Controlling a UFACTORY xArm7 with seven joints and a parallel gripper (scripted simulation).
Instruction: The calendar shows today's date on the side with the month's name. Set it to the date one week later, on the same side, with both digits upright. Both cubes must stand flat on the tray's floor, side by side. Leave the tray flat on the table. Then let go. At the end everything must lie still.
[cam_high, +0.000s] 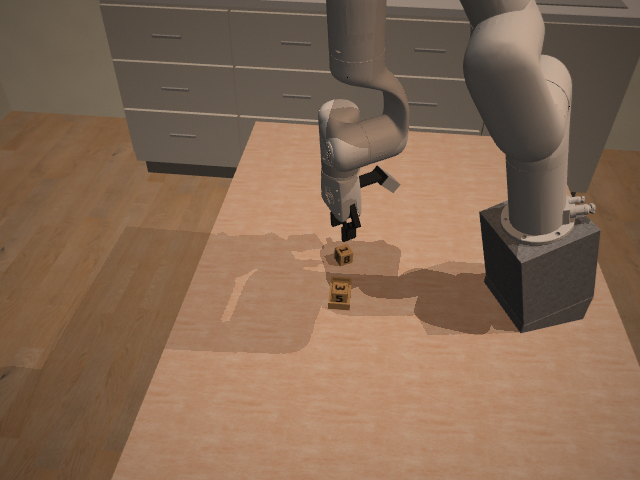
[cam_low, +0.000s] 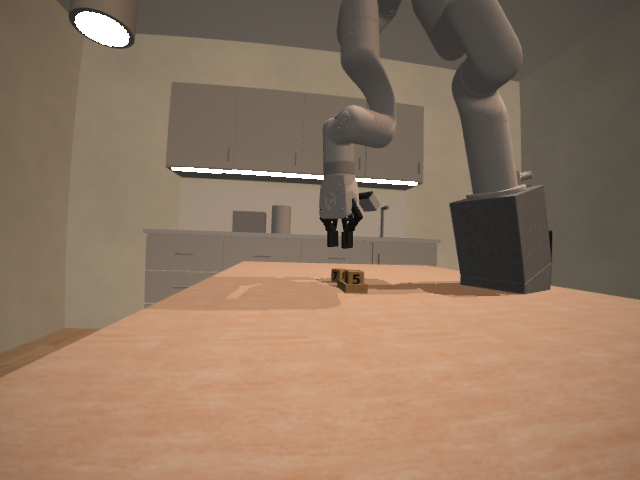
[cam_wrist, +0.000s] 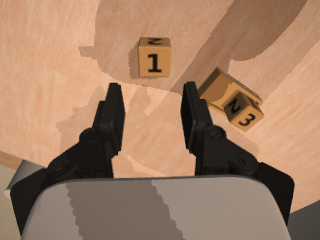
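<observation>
The wooden cube is 9 cm below my hand.
</observation>
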